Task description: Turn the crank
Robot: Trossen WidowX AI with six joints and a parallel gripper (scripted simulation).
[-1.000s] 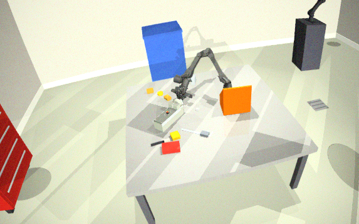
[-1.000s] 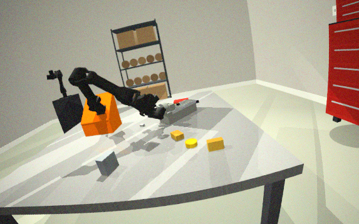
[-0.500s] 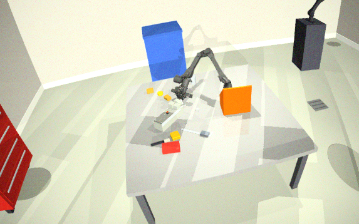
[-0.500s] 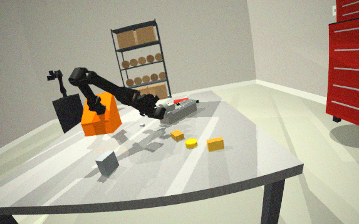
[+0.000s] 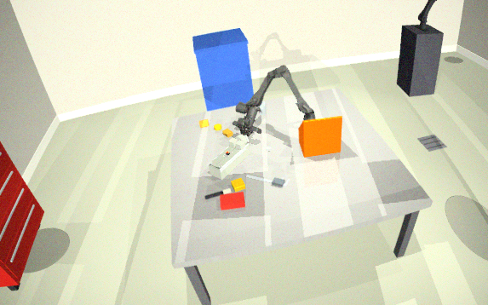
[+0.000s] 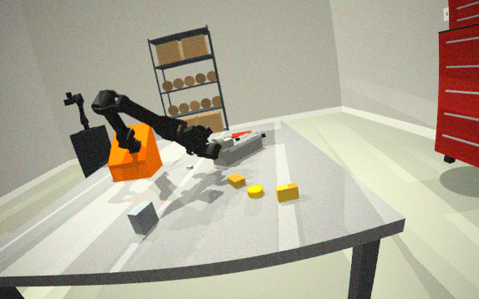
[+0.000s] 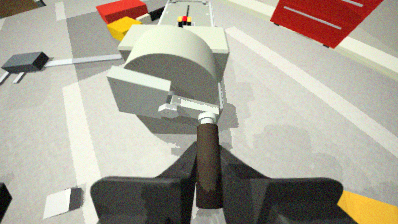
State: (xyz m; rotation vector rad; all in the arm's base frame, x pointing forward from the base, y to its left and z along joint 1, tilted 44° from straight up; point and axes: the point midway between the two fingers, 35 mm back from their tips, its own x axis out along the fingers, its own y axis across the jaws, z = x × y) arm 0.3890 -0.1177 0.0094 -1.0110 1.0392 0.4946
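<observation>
Now: gripper tip 3 cm below the dark brown crank handle, 1 cm to the left of it and 1 cm past it. From my gripper tip the other things lie so: yellow block: 34 cm to the left, 5 cm ahead, 4 cm below; grey cube: 38 cm to the right, 17 cm behind, 2 cm below; red pointer: 15 cm to the left, 9 cm ahead, 3 cm above.
</observation>
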